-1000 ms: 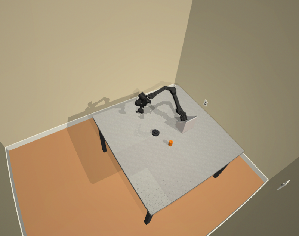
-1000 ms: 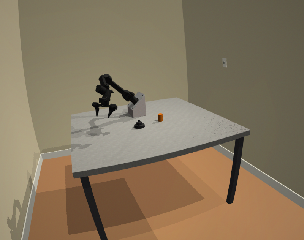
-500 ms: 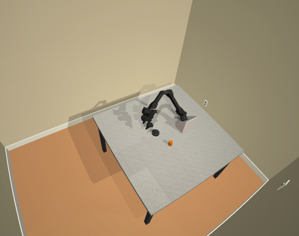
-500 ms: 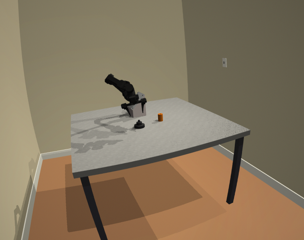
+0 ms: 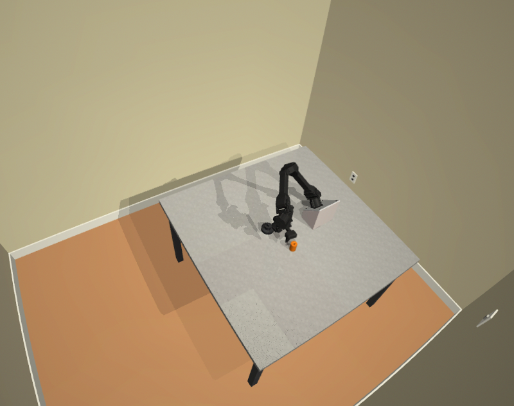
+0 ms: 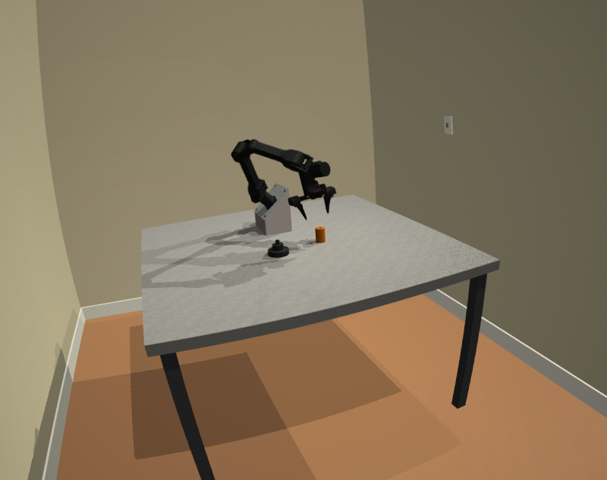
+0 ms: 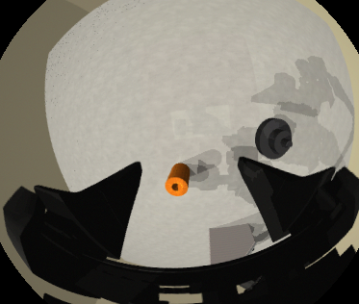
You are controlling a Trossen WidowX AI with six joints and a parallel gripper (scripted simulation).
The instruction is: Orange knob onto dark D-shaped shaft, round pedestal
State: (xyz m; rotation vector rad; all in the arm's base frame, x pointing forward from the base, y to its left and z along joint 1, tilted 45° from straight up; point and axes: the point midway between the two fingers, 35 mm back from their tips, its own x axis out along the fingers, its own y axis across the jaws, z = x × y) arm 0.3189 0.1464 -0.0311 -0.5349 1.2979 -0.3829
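Right now my gripper tip is 10 cm above the orange knob, 8 cm past it and 3 cm to the right of it. Round my gripper tip: dark round pedestal 17 cm to the right, 10 cm below.
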